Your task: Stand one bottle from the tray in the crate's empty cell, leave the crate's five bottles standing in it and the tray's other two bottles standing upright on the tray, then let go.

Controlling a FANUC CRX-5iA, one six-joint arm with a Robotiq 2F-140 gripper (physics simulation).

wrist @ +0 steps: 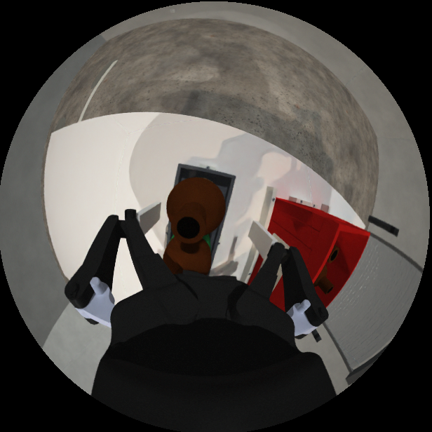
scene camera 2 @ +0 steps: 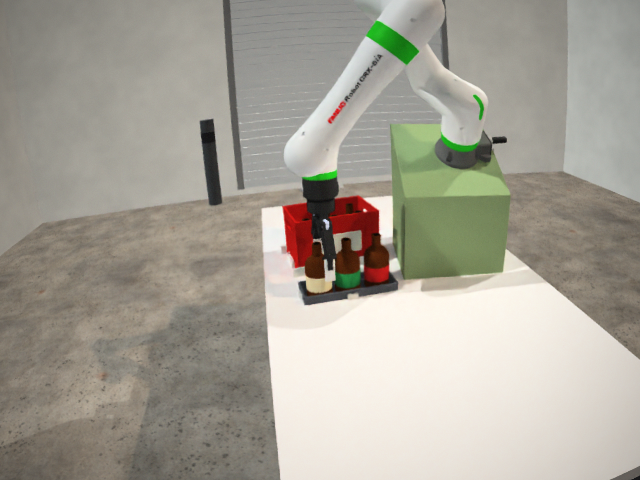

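Seen in the pictures: gripper, fingertip midpoint: [scene camera 2: 324,269]; arm's base, origin of the base link: [scene camera 2: 456,153].
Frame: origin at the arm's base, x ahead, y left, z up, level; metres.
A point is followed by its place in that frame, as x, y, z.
Observation:
My gripper [scene camera 2: 326,260] {0.459, 0.151, -0.287} [wrist: 206,219] is open and points down over the tray [scene camera 2: 328,298] {0.456, 0.217, -0.346} [wrist: 206,170]. Its fingers stand wide on either side of the cream-labelled brown bottle [scene camera 2: 314,266] {0.488, 0.203, -0.250} [wrist: 200,195], with gaps in the wrist view. That bottle stands upright at the tray's end. The green-labelled bottle [scene camera 2: 347,260] {0.396, 0.192, -0.247} [wrist: 190,257] stands upright beside it, and the red-labelled bottle [scene camera 2: 376,258] {0.313, 0.180, -0.255} at the other end. The red crate [scene camera 2: 298,242] {0.524, 0.033, -0.246} [wrist: 302,220] stands behind the tray. An empty cell shows at its near corner in the wrist view; several bottles are hidden by walls and a finger.
A green block [scene camera 2: 454,235] {0.064, 0.151, -0.220} carrying the arm's base stands right of the crate and tray. The white table [scene camera 2: 413,361] {0.295, 0.530, -0.357} [wrist: 90,175] has its edge close to the tray's cream-bottle end. The crate wall is near one finger. A dark post [scene camera 2: 210,170] shows at the back left.

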